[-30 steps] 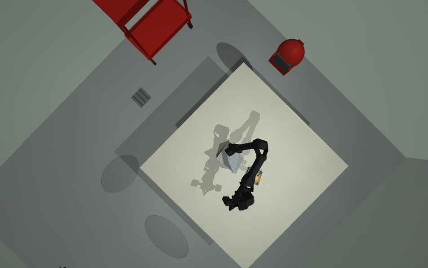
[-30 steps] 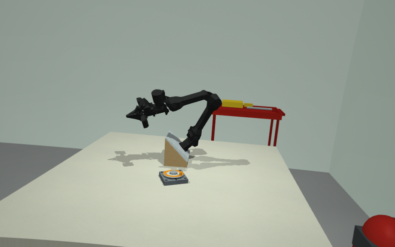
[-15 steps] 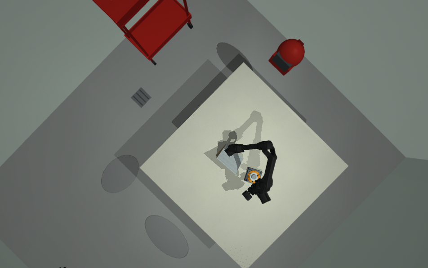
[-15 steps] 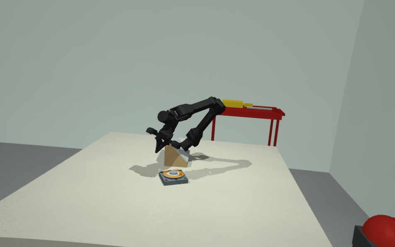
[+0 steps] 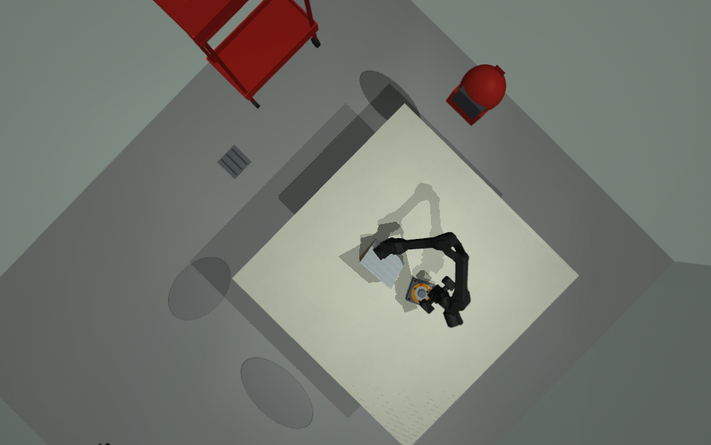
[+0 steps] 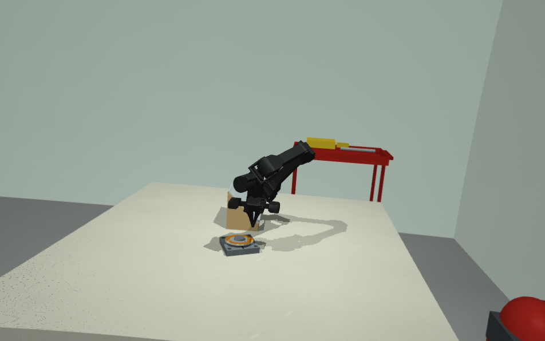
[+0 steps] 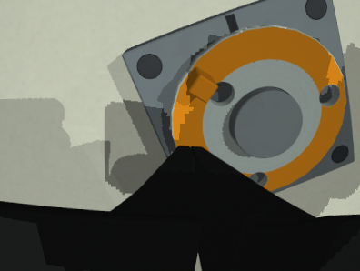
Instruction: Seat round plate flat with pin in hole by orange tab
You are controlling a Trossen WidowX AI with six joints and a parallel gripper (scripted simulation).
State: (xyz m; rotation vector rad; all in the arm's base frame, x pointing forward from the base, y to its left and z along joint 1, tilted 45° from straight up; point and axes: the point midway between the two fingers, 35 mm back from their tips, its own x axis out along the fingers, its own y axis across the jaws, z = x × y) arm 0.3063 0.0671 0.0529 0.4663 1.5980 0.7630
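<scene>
Now: gripper tip 70 mm above the square grey base and 50 mm to the left of it.
</scene>
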